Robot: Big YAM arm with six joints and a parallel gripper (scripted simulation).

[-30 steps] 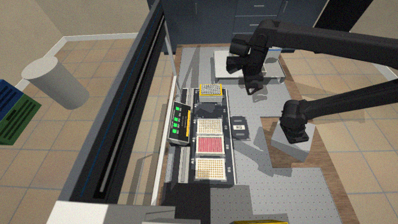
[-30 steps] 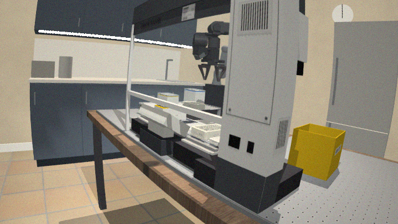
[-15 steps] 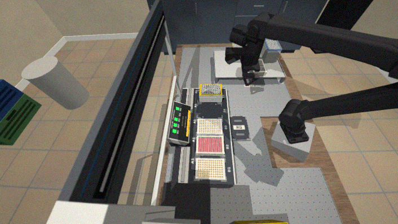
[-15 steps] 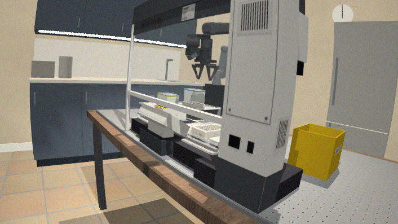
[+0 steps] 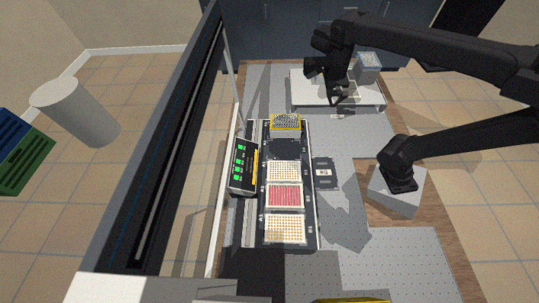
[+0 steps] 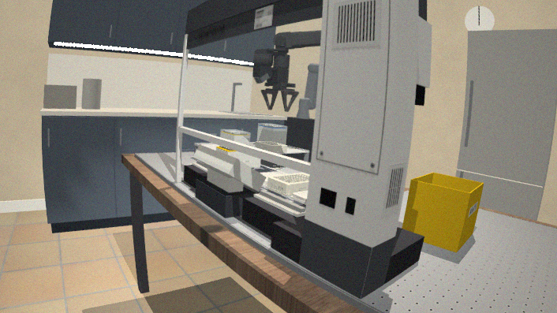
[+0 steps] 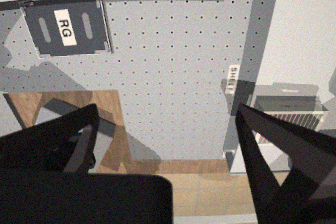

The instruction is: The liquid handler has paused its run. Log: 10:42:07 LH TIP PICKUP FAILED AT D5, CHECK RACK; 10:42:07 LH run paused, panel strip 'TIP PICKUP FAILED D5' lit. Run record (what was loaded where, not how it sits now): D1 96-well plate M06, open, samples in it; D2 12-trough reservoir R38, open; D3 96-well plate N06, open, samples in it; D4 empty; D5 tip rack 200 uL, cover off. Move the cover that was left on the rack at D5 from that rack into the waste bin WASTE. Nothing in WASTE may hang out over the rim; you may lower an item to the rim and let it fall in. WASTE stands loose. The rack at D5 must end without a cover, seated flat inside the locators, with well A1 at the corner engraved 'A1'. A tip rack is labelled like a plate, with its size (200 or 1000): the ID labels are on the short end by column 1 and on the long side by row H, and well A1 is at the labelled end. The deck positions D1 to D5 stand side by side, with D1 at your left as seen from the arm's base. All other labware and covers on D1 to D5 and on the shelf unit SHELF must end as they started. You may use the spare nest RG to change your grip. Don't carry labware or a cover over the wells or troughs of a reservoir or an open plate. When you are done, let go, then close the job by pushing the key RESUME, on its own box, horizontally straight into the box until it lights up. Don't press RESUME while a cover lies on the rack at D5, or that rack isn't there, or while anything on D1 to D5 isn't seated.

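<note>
Now: hand 160 mm short of the tip rack, 10 mm to the left of it and 160 mm above it. From my hand the other things lie so: spare nest RG: 20 mm ahead, 180 mm to the left, 250 mm below; then shelf: 130 mm behind, 280 mm to the right, 200 mm below; then green resume key: 90 mm behind, 620 mm to the left, 170 mm below.
</note>
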